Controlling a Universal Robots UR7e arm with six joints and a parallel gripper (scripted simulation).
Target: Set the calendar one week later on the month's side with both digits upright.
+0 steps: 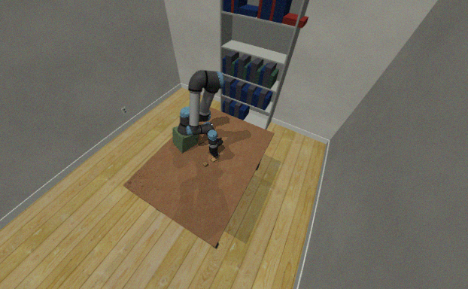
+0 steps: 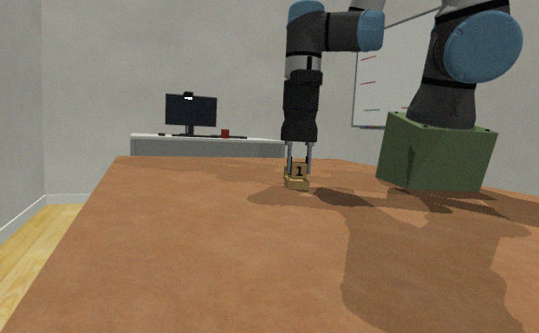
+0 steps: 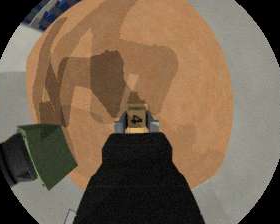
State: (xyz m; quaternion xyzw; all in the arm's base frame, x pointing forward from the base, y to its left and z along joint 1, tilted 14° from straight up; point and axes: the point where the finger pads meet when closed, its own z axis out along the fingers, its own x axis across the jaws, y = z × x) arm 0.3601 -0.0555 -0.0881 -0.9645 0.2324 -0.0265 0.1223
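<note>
Right now the wooden tray is 1 cm behind my hand, 2 cm to the right of it and 4 cm below it.
</note>
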